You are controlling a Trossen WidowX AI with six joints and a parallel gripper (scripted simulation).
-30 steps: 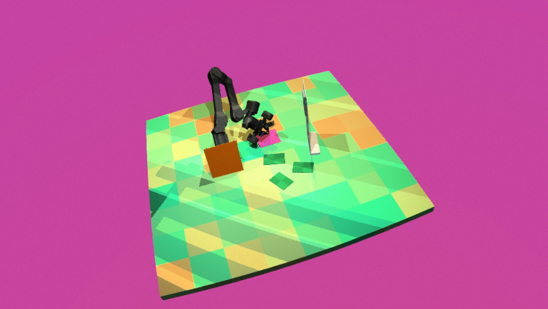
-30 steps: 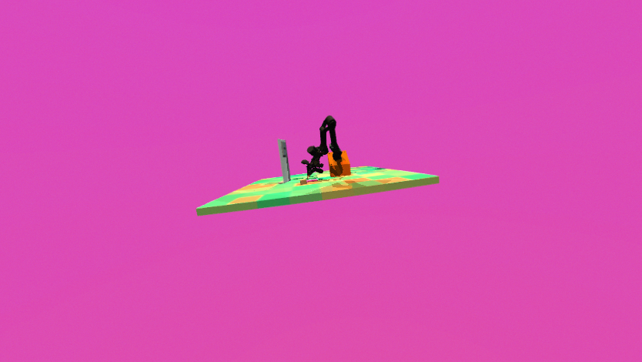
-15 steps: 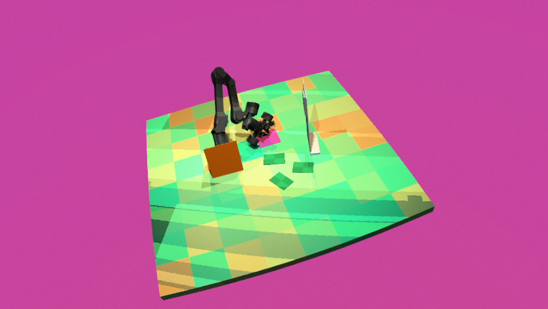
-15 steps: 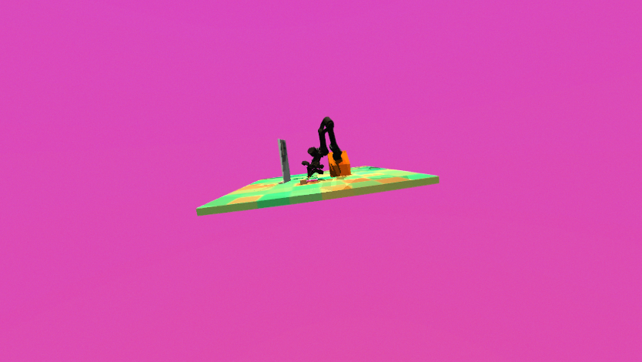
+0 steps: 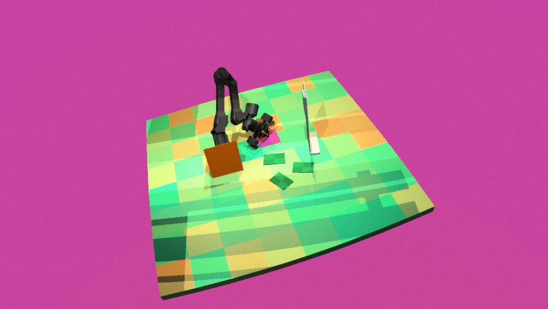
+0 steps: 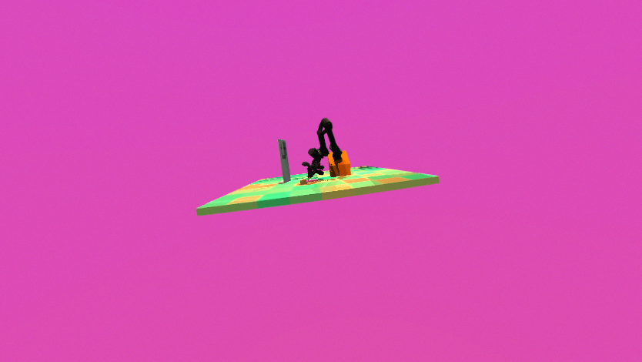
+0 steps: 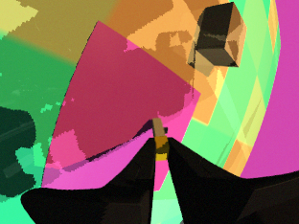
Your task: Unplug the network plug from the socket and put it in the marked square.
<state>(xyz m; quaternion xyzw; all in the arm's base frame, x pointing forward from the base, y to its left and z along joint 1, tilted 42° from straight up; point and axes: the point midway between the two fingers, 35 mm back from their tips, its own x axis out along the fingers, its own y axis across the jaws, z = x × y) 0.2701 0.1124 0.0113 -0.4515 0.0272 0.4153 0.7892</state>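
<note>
Right now the network plug is right at my gripper tip. From my gripper tip the other things lie so: grey panel: 18 cm to the right, 17 cm ahead, 15 cm above; pink marked square: 2 cm below, 1 cm behind.
</note>
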